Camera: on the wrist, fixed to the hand. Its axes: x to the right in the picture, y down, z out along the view.
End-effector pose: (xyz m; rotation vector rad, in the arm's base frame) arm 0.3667 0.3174 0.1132 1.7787 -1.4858 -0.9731
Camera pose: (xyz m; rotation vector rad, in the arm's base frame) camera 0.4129 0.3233 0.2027 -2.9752 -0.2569 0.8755
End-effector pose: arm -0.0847 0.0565 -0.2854 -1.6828 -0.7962 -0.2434
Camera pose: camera -0.0433 -0.0329 -0.3073 -0.4407 -1.5569 -1.3820
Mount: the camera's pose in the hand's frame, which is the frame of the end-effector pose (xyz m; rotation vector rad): -0.0146 0.0488 -0.0871 0.2603 0.4012 -1.5290
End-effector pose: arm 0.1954 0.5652 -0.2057 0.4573 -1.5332 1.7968
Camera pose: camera 0.1863 0.6426 -0.2698 0.9552 -0.3123 0.7252
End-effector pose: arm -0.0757 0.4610 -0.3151 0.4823 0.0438 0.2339
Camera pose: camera -0.1087 0.5391 -0.3698 0.5368 0.8077 -1.1943
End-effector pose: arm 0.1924 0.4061 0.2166 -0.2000 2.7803 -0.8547
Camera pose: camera 0.1813 0.4957 0.2616 1.6895 -1.6033 1.0781
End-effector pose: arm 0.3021 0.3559 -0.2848 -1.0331 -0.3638 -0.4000
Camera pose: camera 0.3219 0.3036 -0.3688 -0.2150 -0.7745 -1.8338
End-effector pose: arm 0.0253 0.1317 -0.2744 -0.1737 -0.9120 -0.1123
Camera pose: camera 0.0923 0.1627 -0.3432 0.8034 -0.4707 -1.3805
